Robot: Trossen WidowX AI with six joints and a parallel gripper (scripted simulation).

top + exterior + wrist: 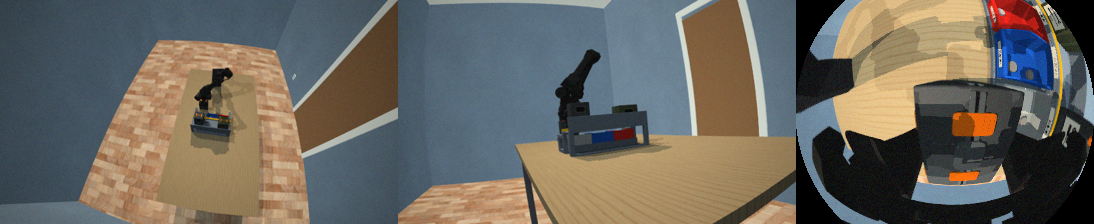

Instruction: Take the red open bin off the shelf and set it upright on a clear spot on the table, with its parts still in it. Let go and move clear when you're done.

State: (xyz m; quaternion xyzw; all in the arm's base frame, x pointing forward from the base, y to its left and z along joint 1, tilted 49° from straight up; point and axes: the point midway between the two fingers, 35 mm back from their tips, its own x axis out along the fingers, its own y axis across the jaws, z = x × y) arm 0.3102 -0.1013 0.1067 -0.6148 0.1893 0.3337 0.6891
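Now: hand 14 cm to the right of the blue bin, 12 cm short of it and 10 cm above it. Also, from my hand: red bin (25 cm to the left, 10 cm below, 10 cm ahead); grey bin (14 cm ahead, 10 cm below, 3 cm to the left).
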